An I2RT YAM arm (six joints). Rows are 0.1 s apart.
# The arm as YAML. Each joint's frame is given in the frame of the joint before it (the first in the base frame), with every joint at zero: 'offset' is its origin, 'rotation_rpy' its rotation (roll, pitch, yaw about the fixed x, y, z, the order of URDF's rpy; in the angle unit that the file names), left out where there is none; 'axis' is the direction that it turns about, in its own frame. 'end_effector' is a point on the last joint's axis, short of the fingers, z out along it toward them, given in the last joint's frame.
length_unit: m
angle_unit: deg
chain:
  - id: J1
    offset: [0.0, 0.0, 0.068]
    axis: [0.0, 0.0, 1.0]
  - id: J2
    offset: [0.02, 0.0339, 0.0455]
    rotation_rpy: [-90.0, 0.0, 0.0]
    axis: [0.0, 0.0, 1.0]
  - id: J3
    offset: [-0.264, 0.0, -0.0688]
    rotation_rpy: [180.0, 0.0, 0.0]
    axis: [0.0, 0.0, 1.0]
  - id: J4
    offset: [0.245, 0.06, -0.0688]
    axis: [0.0, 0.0, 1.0]
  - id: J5
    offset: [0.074, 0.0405, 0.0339]
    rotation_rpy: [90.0, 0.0, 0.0]
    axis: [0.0, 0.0, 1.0]
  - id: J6
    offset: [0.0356, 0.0, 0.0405]
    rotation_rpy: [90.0, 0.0, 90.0]
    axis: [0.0, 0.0, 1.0]
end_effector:
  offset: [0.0, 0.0, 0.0]
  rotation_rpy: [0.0, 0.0, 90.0]
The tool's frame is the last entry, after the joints.
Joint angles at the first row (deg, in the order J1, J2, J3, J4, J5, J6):
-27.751 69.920 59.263 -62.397 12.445 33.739
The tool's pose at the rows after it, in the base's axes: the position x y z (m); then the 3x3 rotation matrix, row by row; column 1 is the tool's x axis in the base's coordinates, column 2 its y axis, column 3 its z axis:
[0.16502, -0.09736, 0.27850], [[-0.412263, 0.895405, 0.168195], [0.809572, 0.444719, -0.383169], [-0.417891, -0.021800, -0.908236]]
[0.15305, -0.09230, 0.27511], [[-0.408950, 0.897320, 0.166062], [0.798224, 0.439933, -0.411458], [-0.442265, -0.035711, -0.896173]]
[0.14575, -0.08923, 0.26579], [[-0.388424, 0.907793, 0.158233], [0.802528, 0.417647, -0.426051], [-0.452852, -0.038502, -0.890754]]
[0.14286, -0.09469, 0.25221], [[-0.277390, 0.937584, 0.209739], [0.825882, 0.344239, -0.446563], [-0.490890, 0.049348, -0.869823]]
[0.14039, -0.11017, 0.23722], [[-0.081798, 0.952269, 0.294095], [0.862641, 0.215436, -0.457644], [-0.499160, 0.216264, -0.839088]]
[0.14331, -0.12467, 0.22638], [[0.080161, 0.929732, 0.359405], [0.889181, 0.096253, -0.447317], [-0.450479, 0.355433, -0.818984]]
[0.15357, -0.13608, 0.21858], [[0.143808, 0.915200, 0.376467], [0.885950, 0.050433, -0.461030], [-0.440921, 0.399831, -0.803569]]
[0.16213, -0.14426, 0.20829], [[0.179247, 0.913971, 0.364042], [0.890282, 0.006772, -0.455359], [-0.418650, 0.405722, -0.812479]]
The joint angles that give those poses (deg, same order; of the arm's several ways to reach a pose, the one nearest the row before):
-27.764 63.971 56.979 -63.189 15.112 32.896
-27.823 60.527 54.260 -63.017 16.642 32.520
-27.860 58.365 51.067 -61.867 17.621 33.641
-30.197 56.345 46.445 -55.085 16.288 36.748
-35.851 55.327 41.528 -45.089 11.461 41.648
-39.801 57.055 39.086 -37.550 6.523 47.666
-40.489 60.799 38.612 -31.728 6.096 50.492
-40.643 64.831 38.536 -28.520 6.223 52.842

